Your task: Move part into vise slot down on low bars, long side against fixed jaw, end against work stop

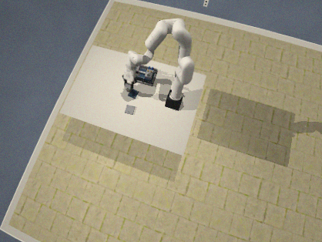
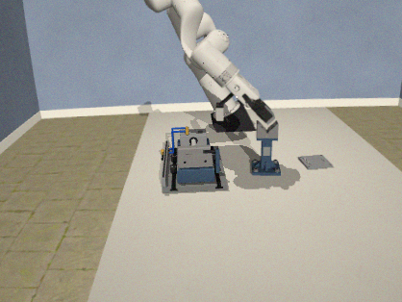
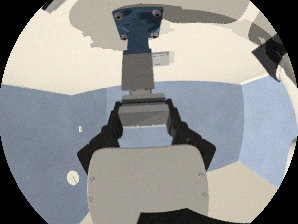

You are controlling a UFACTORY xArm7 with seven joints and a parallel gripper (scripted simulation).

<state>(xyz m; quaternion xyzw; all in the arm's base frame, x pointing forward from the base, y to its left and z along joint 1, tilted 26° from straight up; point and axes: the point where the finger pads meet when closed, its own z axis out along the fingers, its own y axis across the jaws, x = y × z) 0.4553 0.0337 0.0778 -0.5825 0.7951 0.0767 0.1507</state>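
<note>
The V-block post lies 10 mm ahead of my hand, 10 mm to the left of it and 130 mm below it. The rest, counted from my hand: part (10 mm below); then air cylinder (150 mm behind, 200 mm to the right, 110 mm below); then infeed plate (10 mm ahead, 190 mm to the left, 190 mm below).
</note>
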